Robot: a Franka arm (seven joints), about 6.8 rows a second.
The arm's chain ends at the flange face. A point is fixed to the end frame.
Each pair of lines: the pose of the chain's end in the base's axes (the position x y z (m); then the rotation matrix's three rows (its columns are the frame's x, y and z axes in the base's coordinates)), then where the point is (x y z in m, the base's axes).
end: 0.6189, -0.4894, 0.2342; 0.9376, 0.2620, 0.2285; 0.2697, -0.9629, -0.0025; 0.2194, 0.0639, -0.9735
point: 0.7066 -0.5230 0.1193
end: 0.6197, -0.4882, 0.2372; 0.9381, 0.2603, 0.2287; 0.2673, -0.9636, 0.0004; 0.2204, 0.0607, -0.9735
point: 0.7074 -0.5216 0.1222
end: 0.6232, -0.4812, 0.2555; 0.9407, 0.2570, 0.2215; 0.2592, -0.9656, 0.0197; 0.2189, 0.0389, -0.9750
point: 0.7099 -0.5125 0.1392
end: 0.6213, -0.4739, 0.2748; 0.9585, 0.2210, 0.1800; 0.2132, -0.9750, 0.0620; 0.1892, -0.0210, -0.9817
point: 0.7017 -0.5023 0.1533
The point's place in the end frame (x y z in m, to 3 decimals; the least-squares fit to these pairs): 0.048 0.048 0.132
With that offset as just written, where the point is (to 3 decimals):
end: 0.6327, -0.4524, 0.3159; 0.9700, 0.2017, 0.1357; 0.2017, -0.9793, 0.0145; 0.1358, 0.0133, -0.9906
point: 0.707 -0.488 0.192
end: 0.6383, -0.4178, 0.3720; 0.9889, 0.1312, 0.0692; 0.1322, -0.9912, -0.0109; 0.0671, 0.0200, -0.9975
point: 0.701 -0.460 0.245
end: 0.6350, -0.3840, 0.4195; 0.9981, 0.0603, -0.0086; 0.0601, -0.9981, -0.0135; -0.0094, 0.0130, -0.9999
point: 0.685 -0.431 0.288
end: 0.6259, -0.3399, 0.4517; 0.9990, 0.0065, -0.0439; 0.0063, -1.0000, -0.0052; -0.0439, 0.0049, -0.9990
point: 0.668 -0.388 0.318
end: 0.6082, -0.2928, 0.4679; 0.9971, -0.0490, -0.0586; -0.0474, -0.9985, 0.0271; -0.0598, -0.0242, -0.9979
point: 0.646 -0.339 0.332
